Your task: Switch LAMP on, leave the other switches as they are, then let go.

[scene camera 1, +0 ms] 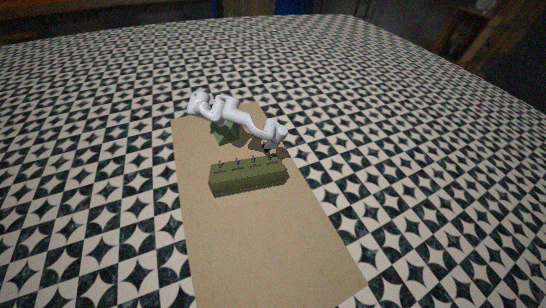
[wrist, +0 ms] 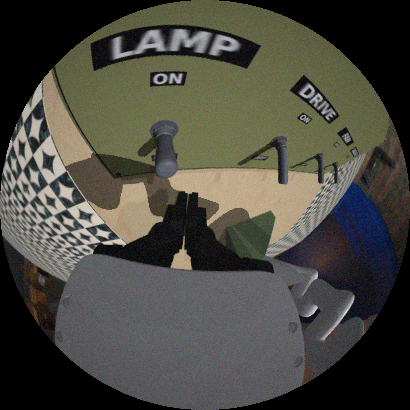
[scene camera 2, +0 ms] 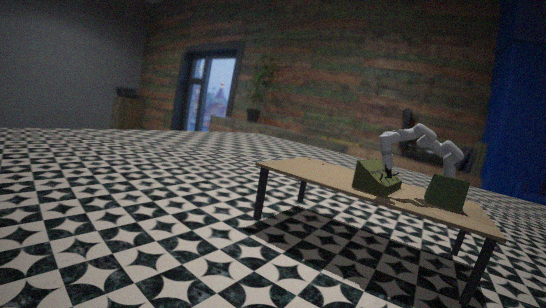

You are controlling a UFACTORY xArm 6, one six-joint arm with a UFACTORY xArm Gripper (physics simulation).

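Seen in the pictures: gripper, between the fingertips: (scene camera 1: 265,150) (wrist: 187,205) (scene camera 2: 389,177); arm's base, origin of its link: (scene camera 1: 222,119) (scene camera 2: 448,186).
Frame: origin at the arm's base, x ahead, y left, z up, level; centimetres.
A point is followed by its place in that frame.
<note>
An olive-green switch box (scene camera 1: 249,183) {x 63.7, y -9.8, z -2.9 cm} (scene camera 2: 366,176) {x 63.0, y 17.1, z -3.8 cm} (wrist: 225,100) {x 54.3, y 8.7, z -2.7 cm} stands on the table with several grey levers in a row. The LAMP lever (wrist: 165,150) {x 52.8, y 13.3, z -0.5 cm} is at one end of the row, below its ON label (wrist: 168,79) {x 56.6, y 11.9, z -2.1 cm} in the wrist view. Its tip points away from ON and it covers most of the small label under it. The DRIVE lever (wrist: 282,160) {x 47.7, y 2.9, z -2.3 cm} beside it points much the same way. My gripper (scene camera 1: 267,150) {x 46.8, y 13.7, z -1.5 cm} (scene camera 2: 389,174) {x 46.8, y 13.7, z -1.5 cm} (wrist: 187,205) {x 46.8, y 13.7, z -1.5 cm} is shut and empty. In the wrist view its fingertips show below and slightly right of the LAMP lever's tip, apart from it.
A dark green angular block (scene camera 1: 225,135) {x 14.1, y -4.3, z -4.3 cm} (scene camera 2: 446,194) {x 2.5, y 8.3, z -4.5 cm} (wrist: 252,235) {x 14.5, y 0.2, z -7.5 cm} stands on the table (scene camera 1: 265,240) {x 97.3, y -18.4, z -14.0 cm} (scene camera 2: 320,171) {x 102.5, y -11.7, z -14.0 cm} near the arm's base. Further levers (wrist: 320,167) {x 43.7, y -8.4, z -2.5 cm} (wrist: 336,172) {x 39.7, y -19.7, z -2.4 cm} stand beyond DRIVE. The arm (scene camera 1: 240,116) {x 41.6, y -1.6, z 33.9 cm} reaches over the table from the block's side.
</note>
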